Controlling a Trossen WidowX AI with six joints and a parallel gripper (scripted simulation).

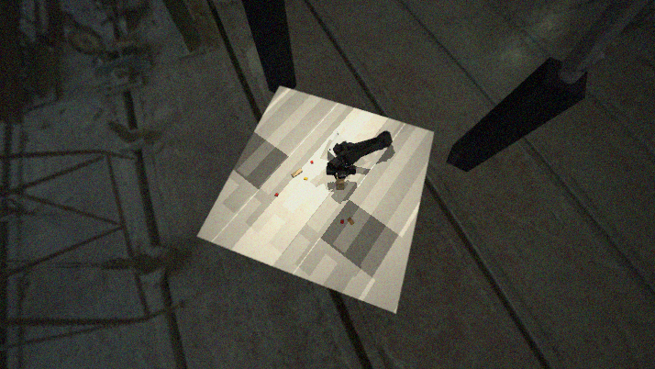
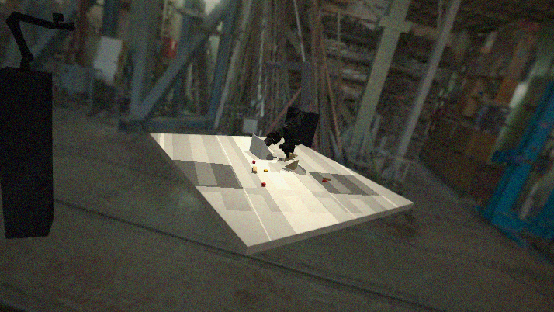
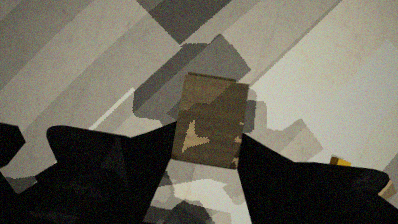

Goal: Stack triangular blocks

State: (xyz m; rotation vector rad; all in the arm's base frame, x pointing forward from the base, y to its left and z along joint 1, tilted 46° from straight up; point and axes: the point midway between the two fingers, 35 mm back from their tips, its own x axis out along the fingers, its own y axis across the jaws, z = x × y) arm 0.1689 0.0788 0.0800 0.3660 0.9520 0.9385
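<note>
Now: gripper tip 10 mm past the brown wooden triangular block and 10 mm below it. From my gripper tip the other things lie so: small yellow block (90 mm ahead, 220 mm to the right, 60 mm below); tan block (80 mm ahead, 290 mm to the right, 60 mm below).
</note>
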